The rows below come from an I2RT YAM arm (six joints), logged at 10 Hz.
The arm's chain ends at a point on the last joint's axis. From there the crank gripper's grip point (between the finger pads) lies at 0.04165 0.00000 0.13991 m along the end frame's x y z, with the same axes.
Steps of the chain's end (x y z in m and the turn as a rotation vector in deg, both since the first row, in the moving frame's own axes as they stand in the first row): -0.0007, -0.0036, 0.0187, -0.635, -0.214, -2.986; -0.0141, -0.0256, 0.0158, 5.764, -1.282, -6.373; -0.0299, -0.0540, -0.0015, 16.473, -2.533, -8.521; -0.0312, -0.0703, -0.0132, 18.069, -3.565, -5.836; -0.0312, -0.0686, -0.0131, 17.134, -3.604, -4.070
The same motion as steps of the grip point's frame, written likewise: -0.0012, -0.0042, 0.0189, -0.635, -0.214, -2.986; -0.0183, -0.0441, 0.0158, 5.764, -1.282, -6.373; -0.0394, -0.0994, -0.0064, 16.473, -2.533, -8.521; -0.0423, -0.1177, -0.0185, 18.069, -3.565, -5.836; -0.0415, -0.1127, -0.0174, 17.134, -3.604, -4.070
